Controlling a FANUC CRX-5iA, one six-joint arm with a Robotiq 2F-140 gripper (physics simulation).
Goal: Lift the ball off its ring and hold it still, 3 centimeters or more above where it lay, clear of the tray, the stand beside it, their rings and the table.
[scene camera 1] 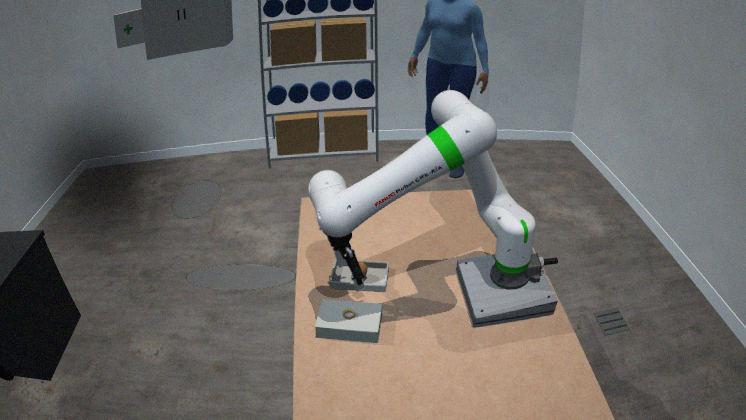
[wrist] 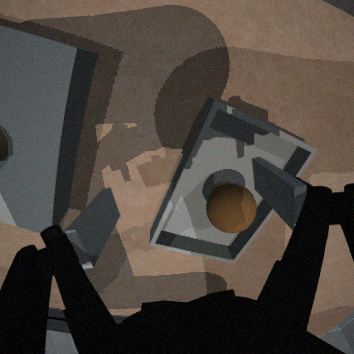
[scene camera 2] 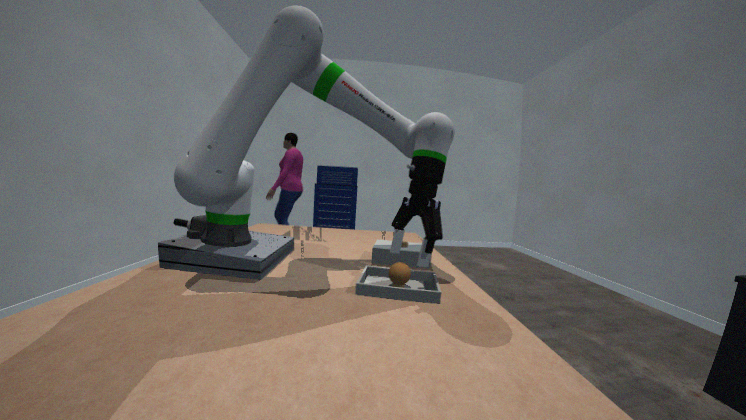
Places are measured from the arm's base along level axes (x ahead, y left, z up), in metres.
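Pixels of known places: gripper, fingertip midpoint: (scene camera 1: pixel 351 277) (wrist: pixel 182 187) (scene camera 2: pixel 407 259); arm's base, link origin: (scene camera 1: pixel 510 275) (scene camera 2: pixel 226 240).
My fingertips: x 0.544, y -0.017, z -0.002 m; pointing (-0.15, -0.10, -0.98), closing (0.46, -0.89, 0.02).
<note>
For each thing: its top centre in the pictures, then the offset to it from my fingertips. "spot": a spot on its surface instead. Level surfaces: height alone.
- orange-brown ball, top centre: (wrist: pixel 238 224) (scene camera 2: pixel 400 262) (scene camera 1: pixel 359 263) 0.024 m back, 0.064 m right, 0.008 m up
- grey tray, top centre: (wrist: pixel 227 201) (scene camera 2: pixel 399 277) (scene camera 1: pixel 359 272) 0.024 m back, 0.064 m right, 0.030 m down
- brass-coloured ring, surface spot: (wrist: pixel 3 144) (scene camera 1: pixel 348 310) (scene camera 2: pixel 403 245) spot: 0.005 m ahead, 0.159 m left, 0.001 m down
- tan table, surface height: 0.058 m down
The orange-brown ball (scene camera 1: pixel 363 268) (scene camera 2: pixel 399 273) (wrist: pixel 231 208) sits inside the grey tray (scene camera 1: pixel 371 288) (scene camera 2: pixel 399 295) (wrist: pixel 195 245); its own ring is hidden under it. My gripper (scene camera 1: pixel 350 274) (scene camera 2: pixel 409 259) (wrist: pixel 182 187) is open and empty. Its fingertips are above table level, and in scene camera 2 they are behind the ball, around the gap between tray and stand. In the wrist view the ball shows close to the right finger, far from the left one. The grey stand (scene camera 1: pixel 348 332) (scene camera 2: pixel 386 254) (wrist: pixel 35 100) bears a brass-coloured ring (scene camera 1: pixel 344 314) (scene camera 2: pixel 405 244) (wrist: pixel 3 144), cut off by the wrist view's left edge.
The tray's raised walls surround the ball. The stand is a solid block beside the tray on the tan table (scene camera 1: pixel 443 375) (scene camera 2: pixel 261 380). The robot's grey base plate (scene camera 1: pixel 514 307) (scene camera 2: pixel 208 266) is on the table too. A table edge runs close to tray and stand.
</note>
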